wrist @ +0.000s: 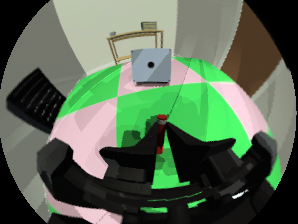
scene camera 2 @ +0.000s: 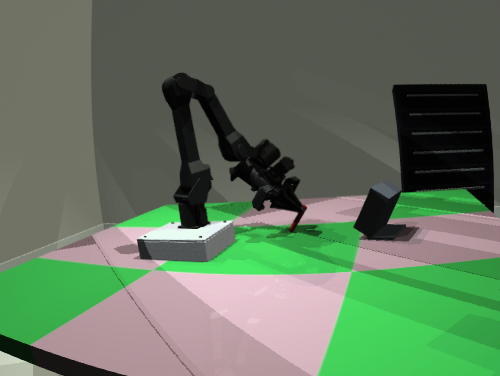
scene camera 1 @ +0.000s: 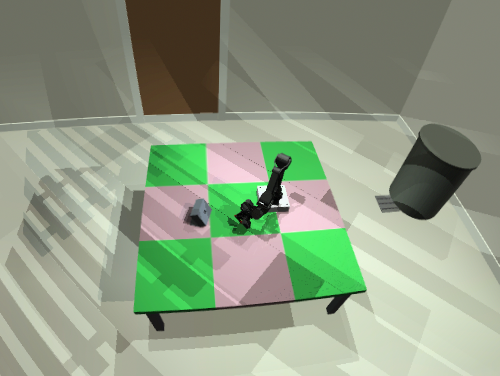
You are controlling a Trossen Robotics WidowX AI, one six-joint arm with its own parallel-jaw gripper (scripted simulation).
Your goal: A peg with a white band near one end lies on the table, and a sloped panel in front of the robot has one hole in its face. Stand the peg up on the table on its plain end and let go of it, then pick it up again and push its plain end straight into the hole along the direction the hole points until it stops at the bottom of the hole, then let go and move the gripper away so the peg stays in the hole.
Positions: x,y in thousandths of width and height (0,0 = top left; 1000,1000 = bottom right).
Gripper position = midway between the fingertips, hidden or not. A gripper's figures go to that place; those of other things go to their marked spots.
Scene:
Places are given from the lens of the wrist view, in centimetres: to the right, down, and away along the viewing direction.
my gripper (wrist: 542,556): 2, 2, 10
sloped panel (wrist: 545,261): 5, -17, 17

